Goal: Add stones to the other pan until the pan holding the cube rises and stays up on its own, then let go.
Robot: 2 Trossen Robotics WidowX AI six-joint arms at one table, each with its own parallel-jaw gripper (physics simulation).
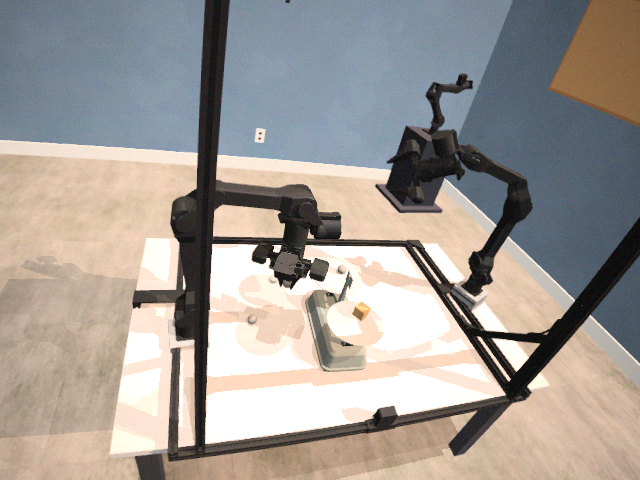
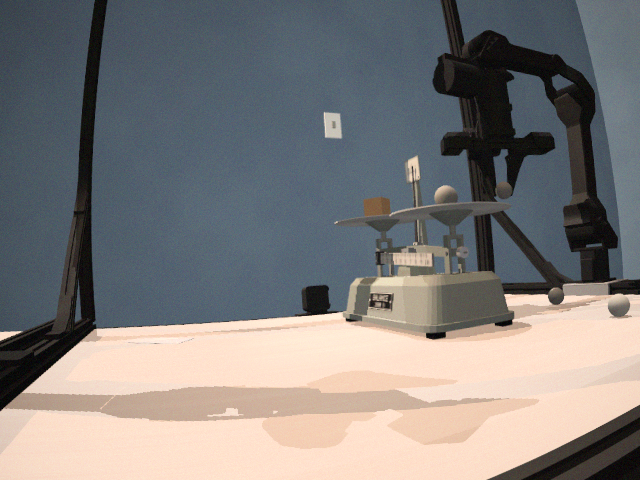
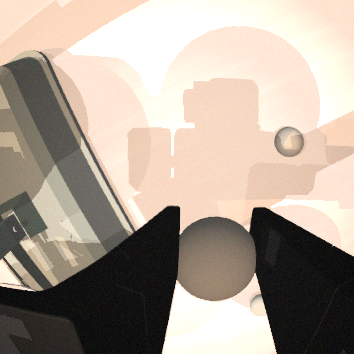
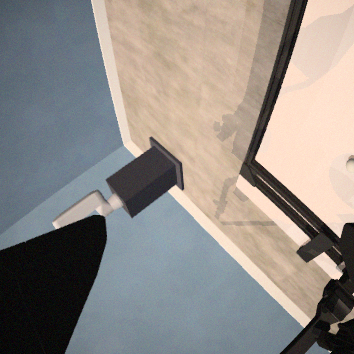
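A grey-green balance scale stands mid-table. An orange cube sits on one pan. The other pan carries one grey stone and stands a little higher. My left gripper is shut on a round grey stone, held in the air beside the scale at about the height of that pan's rim. My right gripper is open and empty, raised high beyond the table's far right side.
Loose stones lie on the table: one stone left of the scale, a second stone behind it, a third stone. A black frame post rises at the left. A dark pedestal stands on the floor.
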